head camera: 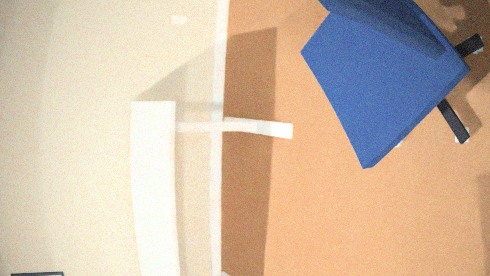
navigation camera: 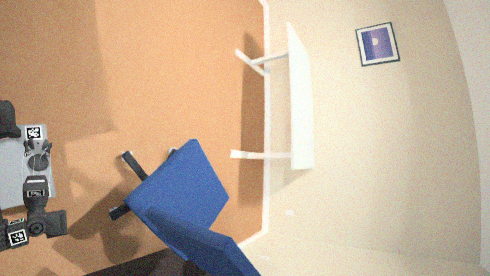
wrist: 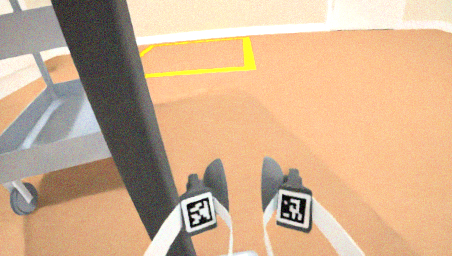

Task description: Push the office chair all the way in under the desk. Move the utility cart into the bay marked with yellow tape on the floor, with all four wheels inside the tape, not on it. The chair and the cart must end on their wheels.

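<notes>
The blue office chair is upright, its seat turned at an angle to the white desk. Floor lies between chair and desk; its backrest is cut off by both views. The grey utility cart stands upright at the left of the wrist view, partly hidden by a dark post; one of its wheels shows on the floor. The yellow tape bay lies farther back, near the wall, and the cart is outside its visible part. My gripper is open, with nothing between its fingertips.
The dark post stands close at the left of the wrist view. The desk's near leg reaches onto the floor. A dark shelf shows behind the chair. A framed picture hangs on the wall.
</notes>
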